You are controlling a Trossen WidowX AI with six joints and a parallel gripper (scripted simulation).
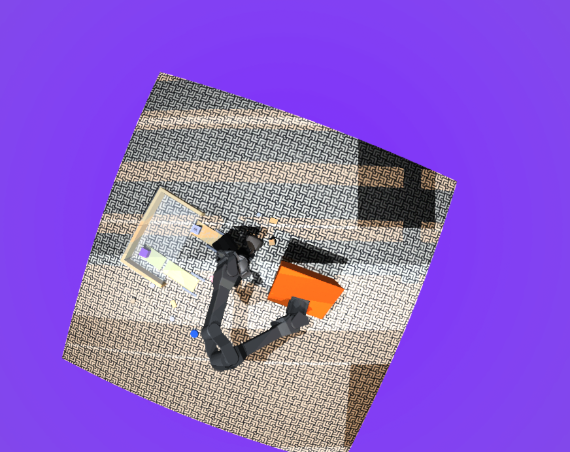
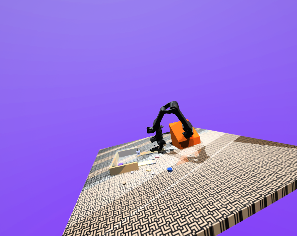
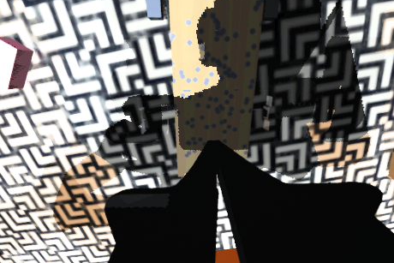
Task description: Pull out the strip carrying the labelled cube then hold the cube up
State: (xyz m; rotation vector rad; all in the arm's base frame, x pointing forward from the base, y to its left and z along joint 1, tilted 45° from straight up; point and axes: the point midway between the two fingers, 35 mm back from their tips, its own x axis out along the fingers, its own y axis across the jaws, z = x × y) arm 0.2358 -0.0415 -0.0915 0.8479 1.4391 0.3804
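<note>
My gripper tip is 90 mm short of the dotted strip and 30 mm to the left of it. Round my gripper tip: pink block 90 mm ahead, 110 mm to the left; labelled cube 200 mm ahead, 50 mm to the right, 20 mm above; tan cube 80 mm behind, 80 mm to the right.
</note>
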